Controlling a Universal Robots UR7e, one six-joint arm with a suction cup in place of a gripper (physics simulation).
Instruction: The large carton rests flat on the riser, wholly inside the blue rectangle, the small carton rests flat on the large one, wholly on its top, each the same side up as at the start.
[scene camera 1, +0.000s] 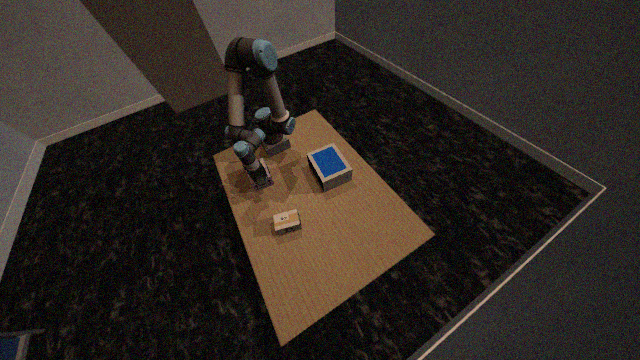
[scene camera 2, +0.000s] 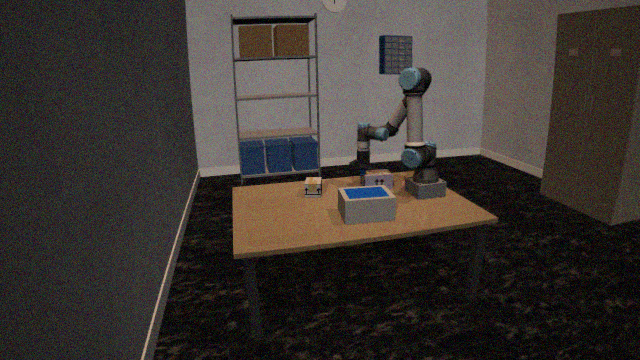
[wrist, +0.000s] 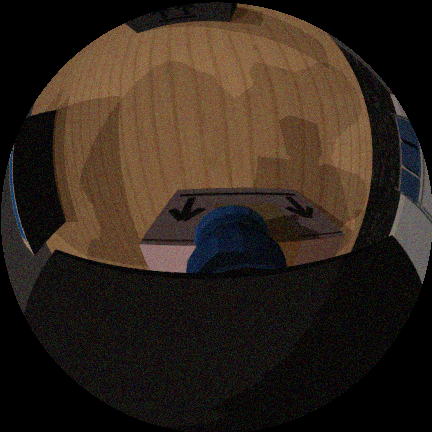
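The large carton (scene camera 1: 267, 176) (scene camera 2: 379, 178) (wrist: 238, 199), pale lilac with black arrows on its side, rests on the table near the robot base. My suction cup (scene camera 1: 259, 178) (scene camera 2: 362, 171) (wrist: 235, 238) presses on its top near one edge, with the arrowed side showing just beyond it in the wrist view. The small tan carton (scene camera 1: 286, 221) (scene camera 2: 312, 186) sits flat on the table, apart from the arm. The grey riser (scene camera 1: 335, 178) (scene camera 2: 366, 212) stands on the table with the blue rectangle (scene camera 1: 328, 161) (scene camera 2: 366, 192) on its top; nothing lies on it.
The wooden table (scene camera 1: 340, 251) (scene camera 2: 286, 223) carries all of this. The robot base block (scene camera 1: 277, 146) (scene camera 2: 425, 188) stands at the table's back edge. A shelf rack (scene camera 2: 233, 89) with boxes stands by the far wall and a tall cabinet (scene camera 2: 591, 111) at the right.
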